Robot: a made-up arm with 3 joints. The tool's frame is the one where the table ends. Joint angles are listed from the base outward.
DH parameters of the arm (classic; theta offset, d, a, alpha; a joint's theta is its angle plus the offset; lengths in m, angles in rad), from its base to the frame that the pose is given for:
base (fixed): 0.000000 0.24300 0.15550 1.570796
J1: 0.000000 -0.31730 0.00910 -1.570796
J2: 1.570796 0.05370 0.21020 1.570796
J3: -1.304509 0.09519 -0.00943 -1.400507
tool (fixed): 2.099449 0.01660 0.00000 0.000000
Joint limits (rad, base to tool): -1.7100..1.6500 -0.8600..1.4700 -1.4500..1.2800
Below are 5 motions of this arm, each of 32 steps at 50 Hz.
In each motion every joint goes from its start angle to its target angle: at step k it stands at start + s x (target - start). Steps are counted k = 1, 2, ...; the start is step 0. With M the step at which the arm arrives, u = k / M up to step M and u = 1 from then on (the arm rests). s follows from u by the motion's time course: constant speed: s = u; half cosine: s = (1 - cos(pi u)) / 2; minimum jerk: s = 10 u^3 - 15 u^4 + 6 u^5.
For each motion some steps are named. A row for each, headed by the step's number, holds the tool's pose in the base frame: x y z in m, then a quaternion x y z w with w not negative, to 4 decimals.
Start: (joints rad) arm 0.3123 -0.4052 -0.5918
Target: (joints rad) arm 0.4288 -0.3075 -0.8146
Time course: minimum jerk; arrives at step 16
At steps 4, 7, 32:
4: 0.3152 0.4908 0.3568 0.3091 0.6944 0.6333 0.1454
7: 0.3073 0.4957 0.3592 0.2991 0.7146 0.6127 0.1564
32: 0.2897 0.5060 0.3629 0.2771 0.7552 0.5646 0.1848

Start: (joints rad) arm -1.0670 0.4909 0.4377
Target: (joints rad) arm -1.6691 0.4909 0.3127
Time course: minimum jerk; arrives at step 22
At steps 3, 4, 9, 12, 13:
3: 0.2154 0.5545 0.2825 -0.4873 -0.1481 -0.6480 0.5663
4: 0.2159 0.5546 0.2817 -0.4917 -0.1453 -0.6440 0.5678
9: 0.2214 0.5551 0.2708 -0.5418 -0.1116 -0.5942 0.5838
12: 0.2246 0.5556 0.2608 -0.5814 -0.0806 -0.5476 0.5963
13: 0.2253 0.5558 0.2575 -0.5934 -0.0703 -0.5318 0.6001

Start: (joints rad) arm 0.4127 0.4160 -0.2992
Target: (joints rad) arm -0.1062 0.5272 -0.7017
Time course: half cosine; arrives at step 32
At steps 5, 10, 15, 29, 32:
5: 0.1373 0.5646 0.3027 0.0259 -0.7561 -0.6434 0.1169
10: 0.1382 0.5649 0.3016 0.0028 -0.7721 -0.6202 0.1384
15: 0.1391 0.5652 0.3004 -0.0254 -0.7922 -0.5856 0.1701
29: 0.1400 0.5646 0.3002 -0.0714 -0.8268 -0.4994 0.2489
32: 0.1401 0.5645 0.3003 -0.0728 -0.8278 -0.4958 0.2522

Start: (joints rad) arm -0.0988 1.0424 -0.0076
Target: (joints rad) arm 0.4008 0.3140 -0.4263
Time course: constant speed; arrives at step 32
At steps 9, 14, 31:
9: 0.0603 0.5408 0.3044 0.0499 -0.6642 -0.6179 0.4179
14: 0.0813 0.5514 0.2989 0.0414 -0.7019 -0.6245 0.3399
31: 0.1571 0.5647 0.3091 -0.0069 -0.7728 -0.6309 0.0678

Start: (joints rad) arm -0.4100 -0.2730 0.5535
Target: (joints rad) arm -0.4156 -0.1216 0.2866
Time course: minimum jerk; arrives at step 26
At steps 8, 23, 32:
8: 0.3279 0.5022 0.2463 -0.4006 -0.3019 -0.8499 0.1613
23: 0.3059 0.5227 0.2535 -0.3983 -0.3975 -0.7964 0.2215
32: 0.3055 0.5230 0.2536 -0.3981 -0.3990 -0.7955 0.2224

